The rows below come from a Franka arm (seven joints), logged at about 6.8 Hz.
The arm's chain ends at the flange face. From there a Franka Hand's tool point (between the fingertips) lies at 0.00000 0.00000 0.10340 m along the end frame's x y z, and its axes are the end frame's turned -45 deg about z.
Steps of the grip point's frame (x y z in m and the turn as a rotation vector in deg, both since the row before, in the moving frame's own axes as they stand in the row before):
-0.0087 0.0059 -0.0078 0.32 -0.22 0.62
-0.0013 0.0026 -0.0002 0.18 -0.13 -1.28
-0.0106 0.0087 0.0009 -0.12 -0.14 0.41
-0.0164 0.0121 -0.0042 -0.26 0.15 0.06
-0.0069 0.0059 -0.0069 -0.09 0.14 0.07
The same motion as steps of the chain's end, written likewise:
-0.0013 0.0105 -0.0078 0.07 -0.38 0.62
0.0013 0.0028 -0.0002 0.04 -0.22 -1.28
-0.0013 0.0133 0.0009 -0.18 -0.01 0.41
-0.0036 0.0200 -0.0042 -0.08 0.29 0.06
-0.0010 0.0091 -0.0069 0.04 0.16 0.07

